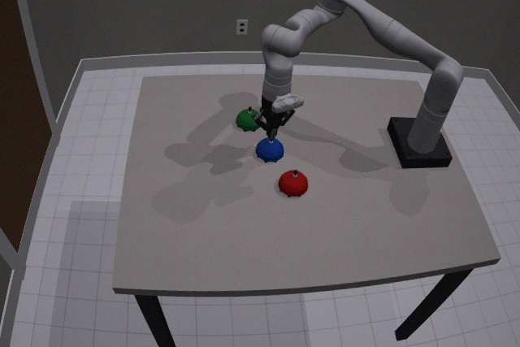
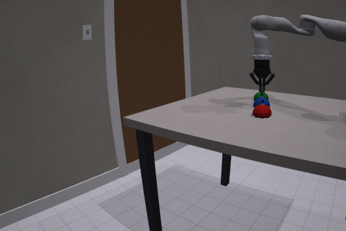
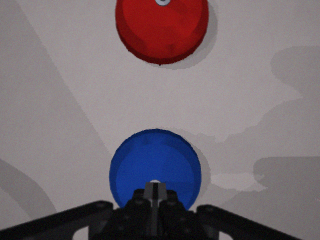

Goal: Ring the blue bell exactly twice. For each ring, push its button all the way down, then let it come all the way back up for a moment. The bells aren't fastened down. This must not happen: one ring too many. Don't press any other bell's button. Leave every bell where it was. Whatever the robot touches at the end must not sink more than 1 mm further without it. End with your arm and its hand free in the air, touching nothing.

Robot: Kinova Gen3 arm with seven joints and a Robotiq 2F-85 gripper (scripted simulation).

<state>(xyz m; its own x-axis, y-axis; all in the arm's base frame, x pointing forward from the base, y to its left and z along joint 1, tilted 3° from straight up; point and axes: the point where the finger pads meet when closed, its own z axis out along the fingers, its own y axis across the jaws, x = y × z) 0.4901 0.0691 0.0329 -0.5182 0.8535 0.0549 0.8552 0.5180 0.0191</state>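
Right now my hand is 4 cm above the blue bell. The rest, counted from my hand: red bell: 12 cm to the left, 7 cm behind, 4 cm below; green bell: 12 cm to the right, 7 cm ahead, 4 cm below.
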